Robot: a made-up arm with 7 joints.
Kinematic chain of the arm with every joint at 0, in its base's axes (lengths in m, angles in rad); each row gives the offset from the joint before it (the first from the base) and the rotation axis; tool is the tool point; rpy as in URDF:
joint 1: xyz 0 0 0 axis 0.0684 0.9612 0.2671
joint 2: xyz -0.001 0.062 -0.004 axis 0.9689 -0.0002 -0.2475
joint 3: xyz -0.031 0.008 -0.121 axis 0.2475 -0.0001 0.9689
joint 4: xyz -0.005 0 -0.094 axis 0.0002 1 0
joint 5: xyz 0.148 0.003 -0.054 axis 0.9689 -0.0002 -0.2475
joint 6: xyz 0.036 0 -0.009 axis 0.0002 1 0
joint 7: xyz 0.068 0 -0.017 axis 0.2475 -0.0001 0.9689
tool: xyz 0 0 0 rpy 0 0.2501 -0.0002
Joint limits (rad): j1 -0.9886..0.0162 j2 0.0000..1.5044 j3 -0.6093..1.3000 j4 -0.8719..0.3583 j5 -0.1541..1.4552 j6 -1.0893..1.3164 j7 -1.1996..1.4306
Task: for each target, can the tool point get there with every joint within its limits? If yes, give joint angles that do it. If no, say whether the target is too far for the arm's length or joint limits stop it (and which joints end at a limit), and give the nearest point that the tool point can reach.
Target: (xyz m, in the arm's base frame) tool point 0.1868 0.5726 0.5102
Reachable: no: too far | nearest point 0.1211 0.3851 0.2584 | short by 0.321 m
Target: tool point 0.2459 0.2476 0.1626
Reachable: yes | joints -0.9031 1.1040 0.2687 -0.1983 1.1617 0.9272 0.1041
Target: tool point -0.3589 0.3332 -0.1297
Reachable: no: joint limits stop it (at a limit: joint 1, joint 3, joint 4, joint 5, joint 6) | nearest point -0.0771 0.3660 -0.2322 | short by 0.302 m
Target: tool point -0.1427 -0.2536 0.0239
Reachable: no: joint limits stop it (at a limit: joint 1, joint 2, joint 3, joint 4, joint 6) | nearest point 0.0859 -0.0962 0.0243 | short by 0.278 m
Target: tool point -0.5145 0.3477 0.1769
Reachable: no: too far | nearest point -0.0901 0.2608 0.1930 | short by 0.434 m
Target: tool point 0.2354 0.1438 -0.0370
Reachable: yes | joints -0.2147 0.8354 0.3198 -0.5211 0.9702 -0.6771 -0.1189
